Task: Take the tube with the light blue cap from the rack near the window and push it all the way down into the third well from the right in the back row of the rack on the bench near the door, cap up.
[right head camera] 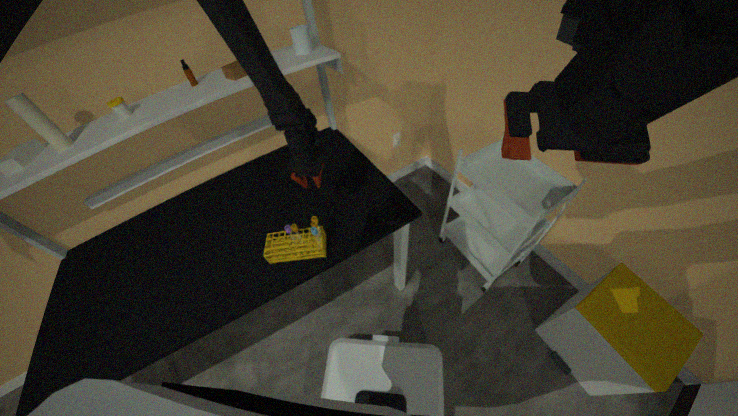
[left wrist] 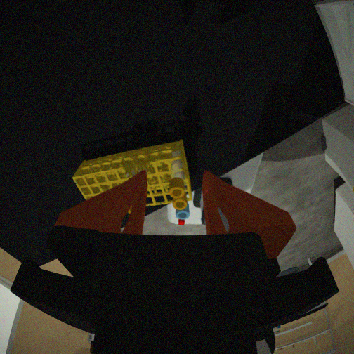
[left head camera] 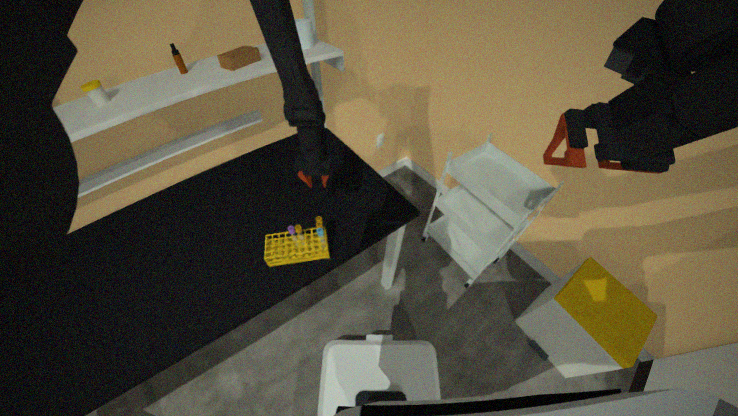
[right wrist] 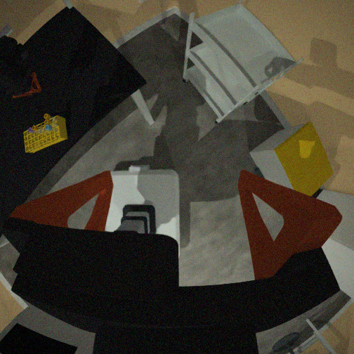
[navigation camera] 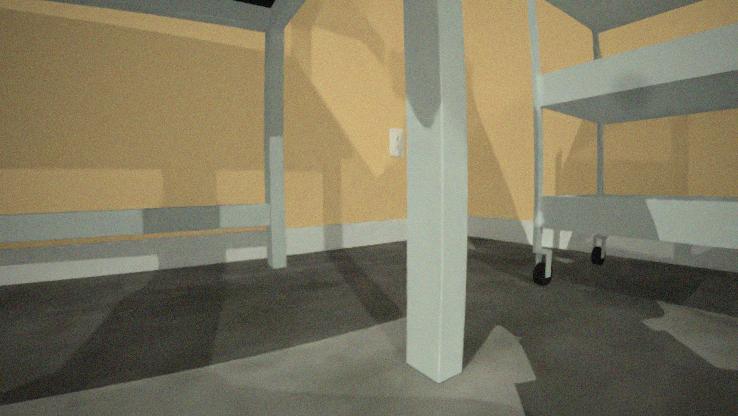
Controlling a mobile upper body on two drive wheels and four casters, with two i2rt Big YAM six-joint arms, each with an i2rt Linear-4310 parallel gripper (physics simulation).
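Places are measured from the left arm's base along level axes (x ahead, y left, z up), in metres.
Pixels of known places: left gripper, fingertip midpoint: (right head camera: 313, 187) (left head camera: 318, 186); right gripper, fingertip midpoint: (right head camera: 539, 154) (left head camera: 572, 161).
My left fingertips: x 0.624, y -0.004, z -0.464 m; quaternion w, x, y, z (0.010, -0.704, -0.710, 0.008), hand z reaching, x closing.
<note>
For each thing: its top centre in the pictures, then the offset to it from my left fingertips. "pt": a spot on its surface instead. Level surfaces: height alone.
- yellow wire tube rack, top centre: (left head camera: 295, 242) (right head camera: 293, 240) 0.122 m back, 0.074 m left, 0.127 m down
- black bench top, surface height: 0.184 m down
- tube with the light blue cap, top centre: (left head camera: 319, 229) (right head camera: 313, 229) 0.115 m back, 0.012 m right, 0.065 m down
- purple-capped tube, top centre: (left head camera: 290, 228) (right head camera: 287, 227) 0.112 m back, 0.077 m left, 0.065 m down
- wall shelf, surface height: 0.273 m up
- brown block, surface spot: (left head camera: 239, 57) pt 0.264 m ahead, 0.255 m left, 0.304 m up
- white cart, surface spot: (right head camera: 509, 217) pt 0.326 m ahead, 0.878 m right, 0.548 m down
- yellow-topped box, top centre: (right head camera: 640, 321) (left head camera: 608, 307) 0.260 m back, 1.310 m right, 0.496 m down
- bench leg, surface spot: (navigation camera: 436, 232) pt 0.049 m ahead, 0.273 m right, 0.772 m down
A yellow wire tube rack (left head camera: 296, 254) (right head camera: 295, 253) (left wrist: 107, 182) (right wrist: 46, 140) stands on the black bench top (left head camera: 170, 289) (right head camera: 155, 299). The tube with the light blue cap (left head camera: 320, 232) (right head camera: 314, 231) (left wrist: 182, 214) (right wrist: 48, 128) stands in the rack's right end, with orange-capped tubes (left head camera: 318, 220) (left wrist: 177, 190) near it. A purple-capped tube (left head camera: 291, 229) (right head camera: 288, 229) stands farther left. My left gripper (left head camera: 314, 181) (right head camera: 308, 181) (left wrist: 174, 177) is partly open and empty, above the bench behind the rack. My right gripper (right wrist: 175, 177) is wide open and empty, off to the right. A second rack does not show.
A wall shelf (left head camera: 149, 85) (right head camera: 155, 105) holds bottles and a brown block (left head camera: 239, 57). A white cart (left head camera: 483, 224) (right head camera: 509, 217) stands beyond the bench's right end. A yellow-topped box (left head camera: 604, 315) (right head camera: 638, 328) is at the right. A bench leg (navigation camera: 436, 232) stands close in the navigation view.
</note>
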